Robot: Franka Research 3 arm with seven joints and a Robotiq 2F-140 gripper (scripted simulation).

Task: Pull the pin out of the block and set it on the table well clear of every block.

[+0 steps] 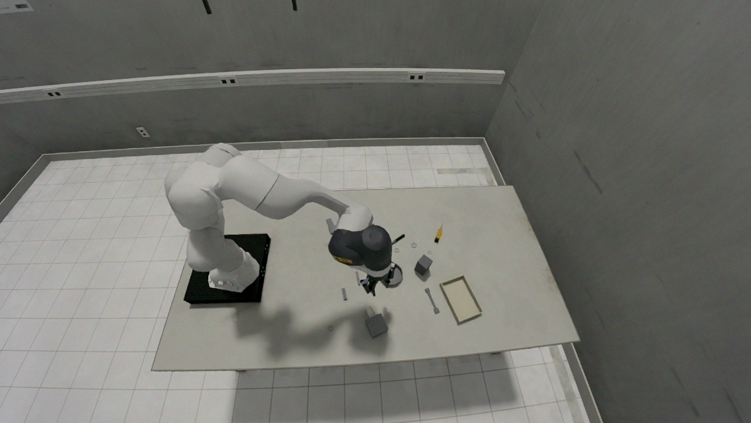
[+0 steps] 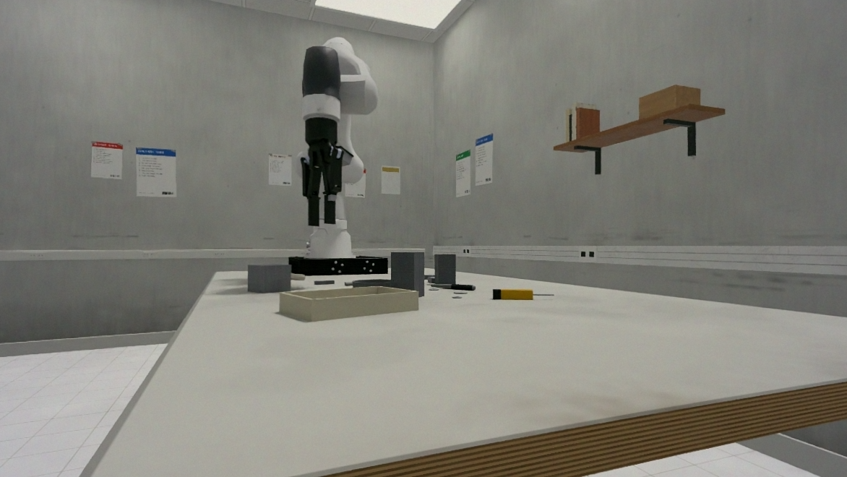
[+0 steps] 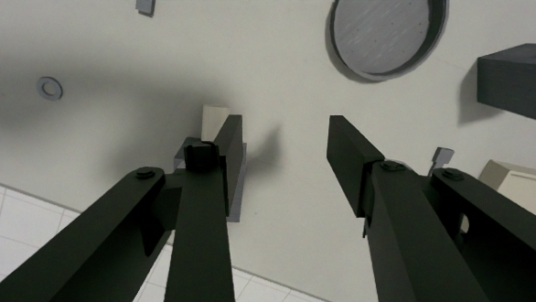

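Right now the short rod is 80 mm behind my hand, 110 mm to the left of it and 180 mm below it. From my hand the other things lie so: wrench (240 mm ahead, 20 mm to the right, 180 mm below); then flat grey bar (150 mm behind, 40 mm to the left, 180 mm below); then round dish (70 mm ahead, 110 mm to the left, 170 mm below).
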